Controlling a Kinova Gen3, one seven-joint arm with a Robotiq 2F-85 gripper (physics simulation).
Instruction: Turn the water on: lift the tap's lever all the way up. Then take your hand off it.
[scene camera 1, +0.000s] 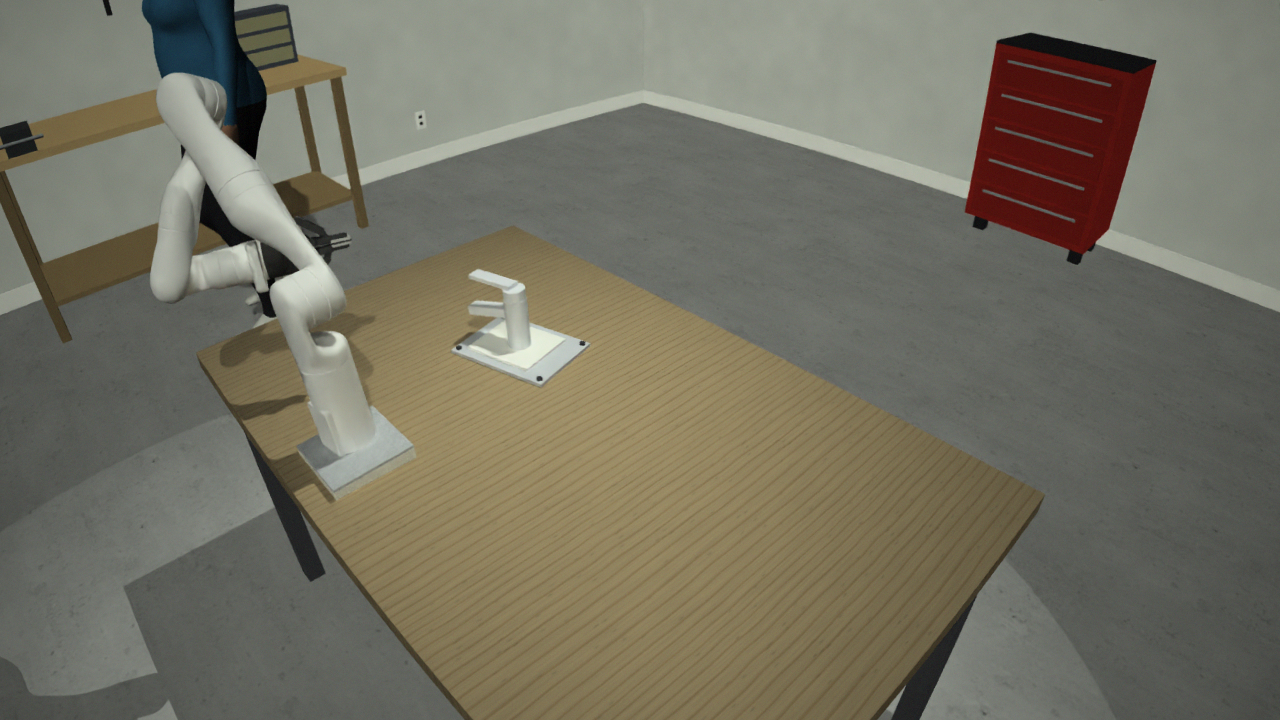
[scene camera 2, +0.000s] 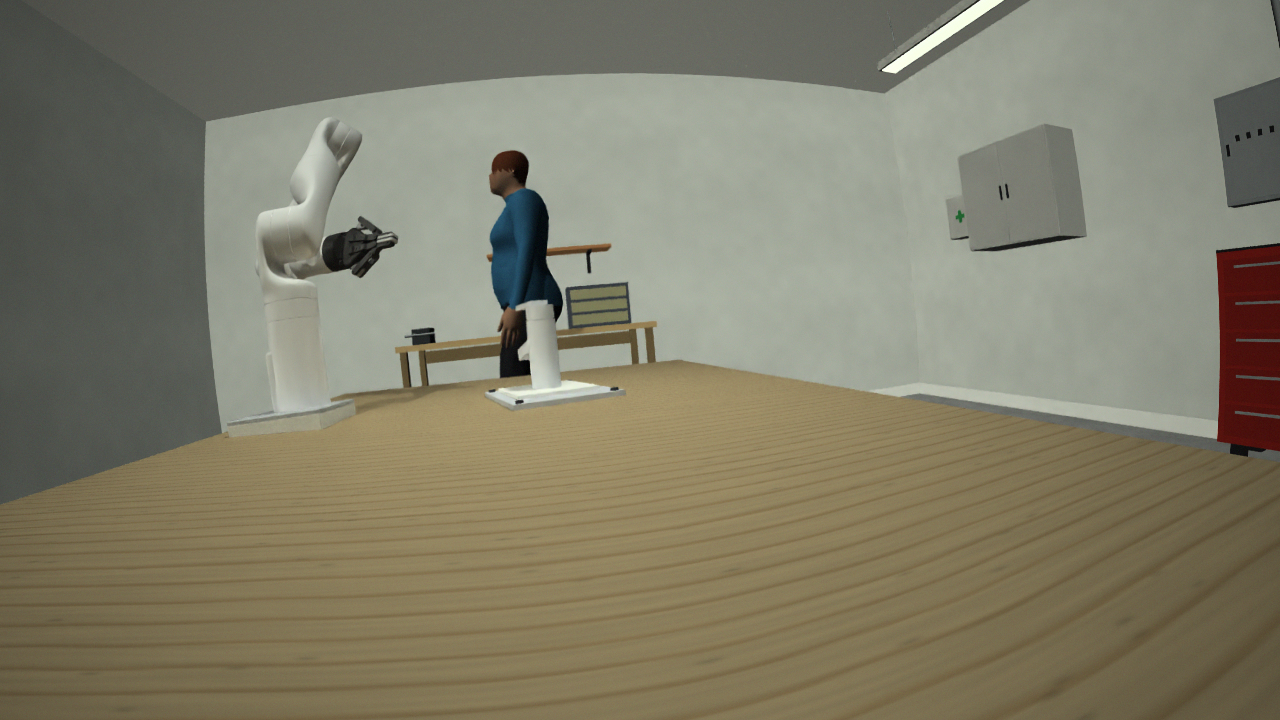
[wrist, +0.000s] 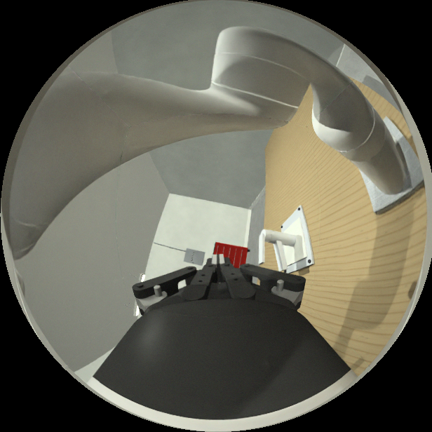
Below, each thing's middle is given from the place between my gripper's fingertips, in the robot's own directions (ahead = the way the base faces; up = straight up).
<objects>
Now: hand 240 mm short of the flat base plate (scene camera 1: 567, 352), 160 mm to the left of it and 300 mm above it.
</objects>
